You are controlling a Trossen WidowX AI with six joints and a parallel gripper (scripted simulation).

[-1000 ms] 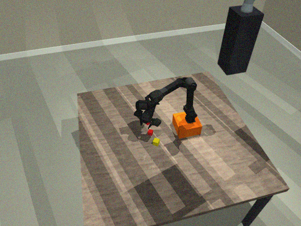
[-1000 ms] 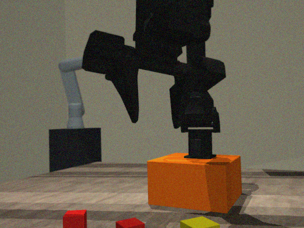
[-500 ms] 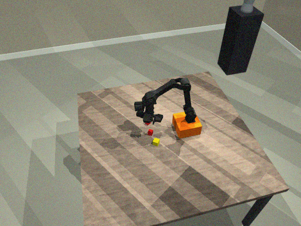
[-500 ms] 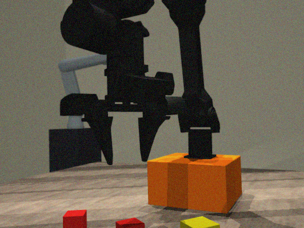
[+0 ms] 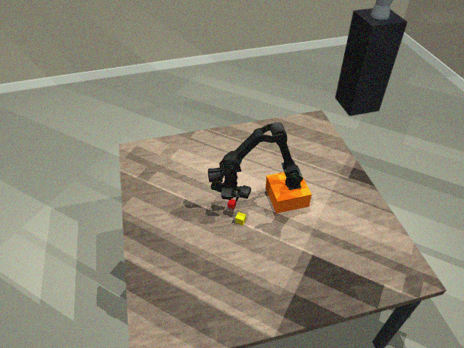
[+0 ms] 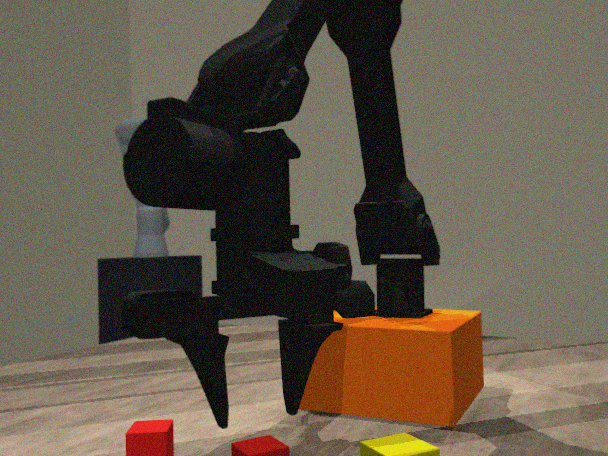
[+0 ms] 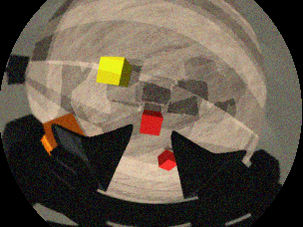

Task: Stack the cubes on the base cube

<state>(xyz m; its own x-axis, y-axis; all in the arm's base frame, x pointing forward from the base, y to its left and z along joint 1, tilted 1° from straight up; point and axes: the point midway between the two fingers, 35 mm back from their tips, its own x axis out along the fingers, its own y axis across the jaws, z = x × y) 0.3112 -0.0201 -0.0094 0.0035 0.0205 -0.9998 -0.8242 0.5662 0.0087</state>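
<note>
Now: the red cube 11 cm to the right of my gripper tip, 4 cm below it and 1 cm behind it.
</note>
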